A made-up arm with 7 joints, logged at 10 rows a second.
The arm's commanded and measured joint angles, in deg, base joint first. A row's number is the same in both.
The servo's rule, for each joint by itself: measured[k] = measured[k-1] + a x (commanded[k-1-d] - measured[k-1]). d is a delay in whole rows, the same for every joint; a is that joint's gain. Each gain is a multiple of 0.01, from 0.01 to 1. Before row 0 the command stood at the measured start. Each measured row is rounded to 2 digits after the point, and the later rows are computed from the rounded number. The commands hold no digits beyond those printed.
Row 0, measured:
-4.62 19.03 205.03 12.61 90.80 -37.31 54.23
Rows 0 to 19, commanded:
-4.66 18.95 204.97 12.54 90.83 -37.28 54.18
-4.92 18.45 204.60 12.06 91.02 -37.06 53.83
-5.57 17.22 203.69 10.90 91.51 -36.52 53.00
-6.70 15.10 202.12 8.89 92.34 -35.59 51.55
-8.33 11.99 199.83 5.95 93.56 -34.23 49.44
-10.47 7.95 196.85 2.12 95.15 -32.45 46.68
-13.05 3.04 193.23 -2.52 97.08 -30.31 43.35
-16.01 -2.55 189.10 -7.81 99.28 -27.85 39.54
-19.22 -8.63 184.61 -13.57 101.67 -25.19 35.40
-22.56 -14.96 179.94 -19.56 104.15 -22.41 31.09
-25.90 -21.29 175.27 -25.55 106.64 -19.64 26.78
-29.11 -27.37 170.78 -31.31 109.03 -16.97 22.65
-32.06 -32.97 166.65 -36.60 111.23 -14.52 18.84
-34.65 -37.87 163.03 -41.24 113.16 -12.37 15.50
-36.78 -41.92 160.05 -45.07 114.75 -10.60 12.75
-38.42 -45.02 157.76 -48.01 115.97 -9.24 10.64
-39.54 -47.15 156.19 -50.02 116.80 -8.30 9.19
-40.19 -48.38 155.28 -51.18 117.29 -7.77 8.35
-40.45 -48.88 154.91 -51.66 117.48 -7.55 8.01
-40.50 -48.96 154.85 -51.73 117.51 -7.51 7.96
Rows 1 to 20, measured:
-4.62 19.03 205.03 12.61 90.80 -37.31 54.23
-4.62 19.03 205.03 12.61 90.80 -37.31 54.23
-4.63 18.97 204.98 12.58 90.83 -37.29 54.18
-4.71 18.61 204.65 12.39 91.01 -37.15 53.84
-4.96 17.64 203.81 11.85 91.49 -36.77 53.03
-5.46 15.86 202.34 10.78 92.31 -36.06 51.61
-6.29 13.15 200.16 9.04 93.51 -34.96 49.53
-7.50 9.51 197.28 6.55 95.08 -33.45 46.79
-9.11 4.98 193.76 3.28 97.00 -31.57 43.49
-11.11 -0.29 189.71 -0.71 99.19 -29.34 39.70
-13.46 -6.13 185.27 -5.34 101.57 -26.85 35.57
-16.10 -12.31 180.63 -10.46 104.05 -24.19 31.27
-18.94 -18.60 175.97 -15.89 106.54 -21.46 26.96
-21.89 -24.74 171.45 -21.44 108.93 -18.77 22.82
-24.84 -30.50 167.27 -26.90 111.14 -16.22 19.00
-27.68 -35.66 163.58 -32.06 113.08 -13.91 15.64
-30.32 -40.04 160.51 -36.74 114.68 -11.92 12.87
-32.67 -43.53 158.12 -40.80 115.92 -10.31 10.73
-34.66 -46.06 156.44 -44.12 116.76 -9.10 9.25
-36.26 -47.68 155.43 -46.66 117.27 -8.30 8.39
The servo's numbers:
d 2
a 0.29 0.70 0.87 0.36 0.96 0.60 0.96

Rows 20 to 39, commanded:
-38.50 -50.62 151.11 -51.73 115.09 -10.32 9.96
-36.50 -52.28 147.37 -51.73 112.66 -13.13 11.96
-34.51 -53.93 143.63 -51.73 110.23 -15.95 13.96
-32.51 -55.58 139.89 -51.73 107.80 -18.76 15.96
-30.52 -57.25 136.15 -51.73 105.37 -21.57 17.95
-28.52 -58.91 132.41 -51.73 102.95 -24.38 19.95
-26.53 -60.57 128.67 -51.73 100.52 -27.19 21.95
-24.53 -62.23 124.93 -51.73 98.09 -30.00 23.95
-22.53 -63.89 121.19 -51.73 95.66 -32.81 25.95
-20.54 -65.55 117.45 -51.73 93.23 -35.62 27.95
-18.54 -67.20 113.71 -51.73 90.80 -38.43 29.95
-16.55 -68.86 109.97 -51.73 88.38 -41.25 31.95
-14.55 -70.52 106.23 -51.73 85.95 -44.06 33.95
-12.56 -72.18 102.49 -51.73 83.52 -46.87 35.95
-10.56 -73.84 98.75 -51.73 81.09 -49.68 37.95
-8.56 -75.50 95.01 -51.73 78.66 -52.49 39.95
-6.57 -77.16 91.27 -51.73 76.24 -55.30 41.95
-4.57 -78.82 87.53 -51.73 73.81 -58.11 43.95
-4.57 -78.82 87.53 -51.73 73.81 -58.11 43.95
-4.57 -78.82 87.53 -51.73 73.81 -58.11 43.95
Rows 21 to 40, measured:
-37.48 -48.52 154.98 -48.46 117.47 -7.85 8.03
-38.36 -48.83 154.87 -49.64 117.51 -7.65 7.96
-38.40 -50.08 151.60 -50.39 115.19 -9.25 9.88
-37.85 -51.62 147.92 -50.87 112.76 -11.58 11.88
-36.88 -53.24 144.19 -51.18 110.33 -14.20 13.88
-35.61 -54.88 140.45 -51.38 107.90 -16.94 15.88
-34.13 -56.54 136.71 -51.51 105.47 -19.72 17.87
-32.50 -58.20 132.97 -51.59 103.05 -22.52 19.87
-30.77 -59.86 129.23 -51.64 100.62 -25.32 21.87
-28.96 -61.52 125.49 -51.67 98.19 -28.13 23.87
-27.10 -63.18 121.75 -51.69 95.76 -30.94 25.87
-25.20 -64.84 118.01 -51.70 93.33 -33.75 27.87
-23.27 -66.49 114.27 -51.71 90.90 -36.56 29.87
-21.32 -68.15 110.53 -51.72 88.48 -39.37 31.87
-19.36 -69.81 106.79 -51.72 86.05 -42.18 33.87
-17.39 -71.47 103.05 -51.72 83.62 -44.99 35.87
-15.41 -73.13 99.31 -51.72 81.19 -47.80 37.87
-13.42 -74.79 95.57 -51.72 78.76 -50.61 39.87
-11.43 -76.45 91.83 -51.72 76.34 -53.42 41.87
-9.44 -78.11 88.09 -51.72 73.91 -56.23 43.87

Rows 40 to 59, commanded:
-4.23 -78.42 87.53 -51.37 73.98 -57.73 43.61
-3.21 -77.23 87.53 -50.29 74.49 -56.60 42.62
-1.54 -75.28 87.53 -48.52 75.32 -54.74 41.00
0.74 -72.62 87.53 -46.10 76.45 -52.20 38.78
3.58 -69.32 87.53 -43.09 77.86 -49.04 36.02
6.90 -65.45 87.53 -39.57 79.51 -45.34 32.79
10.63 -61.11 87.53 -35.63 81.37 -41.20 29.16
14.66 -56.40 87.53 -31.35 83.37 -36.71 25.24
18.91 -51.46 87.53 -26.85 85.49 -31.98 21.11
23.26 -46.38 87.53 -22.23 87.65 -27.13 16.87
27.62 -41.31 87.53 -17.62 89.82 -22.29 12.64
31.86 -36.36 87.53 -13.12 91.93 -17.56 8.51
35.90 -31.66 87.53 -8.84 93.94 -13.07 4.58
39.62 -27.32 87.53 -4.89 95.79 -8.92 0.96
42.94 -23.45 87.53 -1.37 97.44 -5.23 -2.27
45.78 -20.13 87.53 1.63 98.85 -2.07 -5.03
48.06 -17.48 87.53 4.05 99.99 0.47 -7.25
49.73 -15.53 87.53 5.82 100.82 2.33 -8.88
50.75 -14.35 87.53 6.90 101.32 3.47 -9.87
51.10 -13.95 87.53 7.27 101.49 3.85 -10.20
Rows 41 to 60, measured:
-8.03 -78.61 87.60 -51.72 73.81 -57.36 43.95
-7.03 -78.76 87.54 -51.72 73.81 -57.81 43.95
-6.22 -78.52 87.53 -51.59 73.97 -57.76 43.62
-5.35 -77.62 87.53 -51.12 74.47 -57.06 42.66
-4.25 -75.98 87.53 -50.18 75.29 -55.67 41.07
-2.80 -73.63 87.53 -48.71 76.40 -53.59 38.87
-0.95 -70.61 87.53 -46.69 77.80 -50.86 36.13
1.33 -67.00 87.53 -44.13 79.44 -47.55 32.92
4.03 -62.88 87.53 -41.07 81.29 -43.74 29.31
7.11 -58.34 87.53 -37.57 83.29 -39.52 25.40
10.53 -53.52 87.53 -33.71 85.40 -35.00 21.28
14.22 -48.52 87.53 -29.58 87.56 -30.28 17.05
18.11 -43.47 87.53 -25.27 89.73 -25.49 12.82
22.10 -38.49 87.53 -20.90 91.84 -20.73 8.68
26.10 -33.71 87.53 -16.56 93.86 -16.13 4.74
30.02 -29.24 87.53 -12.36 95.71 -11.80 1.11
33.77 -25.19 87.53 -8.40 97.37 -7.86 -2.13
37.25 -21.65 87.53 -4.79 98.79 -4.39 -4.91
40.38 -18.73 87.53 -1.61 99.94 -1.47 -7.16
43.09 -16.49 87.53 1.06 100.78 0.81 -8.81

